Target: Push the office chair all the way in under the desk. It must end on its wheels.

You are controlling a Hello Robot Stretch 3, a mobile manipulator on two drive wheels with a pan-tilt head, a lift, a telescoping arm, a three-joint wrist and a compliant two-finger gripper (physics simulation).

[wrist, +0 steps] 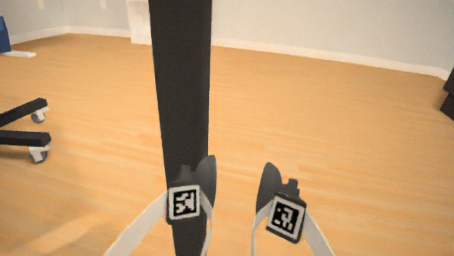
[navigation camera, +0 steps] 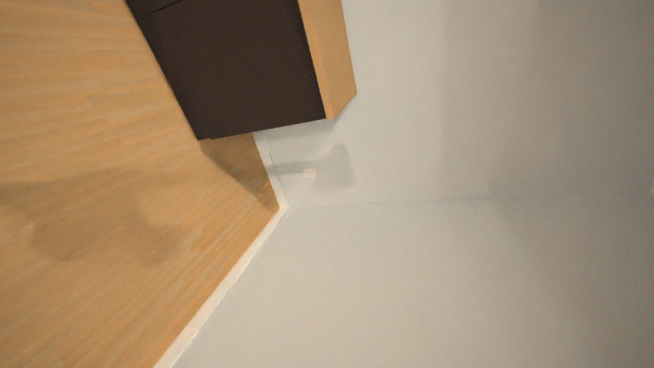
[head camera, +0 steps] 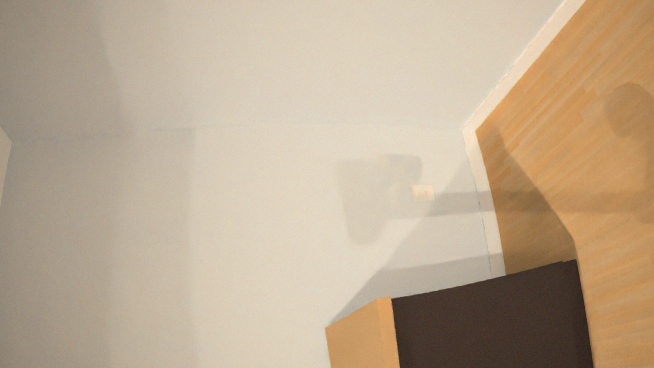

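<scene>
A dark drawer cabinet appears in the navigation camera (navigation camera: 232, 74), and the head camera view has the cabinet too (head camera: 541, 310). The gripper is visible as well (wrist: 238, 176).
</scene>
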